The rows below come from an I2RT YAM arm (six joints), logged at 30 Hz.
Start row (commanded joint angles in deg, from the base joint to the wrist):
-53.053 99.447 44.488 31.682 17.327 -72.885
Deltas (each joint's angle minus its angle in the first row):
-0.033 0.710 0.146 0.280 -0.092 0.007
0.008 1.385 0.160 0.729 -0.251 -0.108
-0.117 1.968 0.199 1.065 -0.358 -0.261
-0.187 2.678 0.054 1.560 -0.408 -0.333
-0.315 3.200 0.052 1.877 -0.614 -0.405
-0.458 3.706 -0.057 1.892 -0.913 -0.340
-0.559 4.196 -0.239 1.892 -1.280 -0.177
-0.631 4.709 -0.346 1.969 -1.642 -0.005
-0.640 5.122 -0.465 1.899 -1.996 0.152
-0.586 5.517 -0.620 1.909 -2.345 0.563
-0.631 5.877 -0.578 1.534 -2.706 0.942
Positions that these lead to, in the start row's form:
-53.086 100.157 44.634 31.962 17.235 -72.878
-53.045 100.832 44.648 32.411 17.076 -72.993
-53.170 101.415 44.687 32.747 16.969 -73.146
-53.240 102.125 44.542 33.242 16.919 -73.218
-53.368 102.647 44.540 33.559 16.713 -73.290
-53.511 103.153 44.431 33.574 16.414 -73.225
-53.612 103.643 44.249 33.574 16.047 -73.062
-53.684 104.156 44.142 33.651 15.685 -72.890
-53.693 104.569 44.023 33.581 15.331 -72.733
-53.639 104.964 43.868 33.591 14.982 -72.322
-53.684 105.324 43.910 33.216 14.621 -71.943

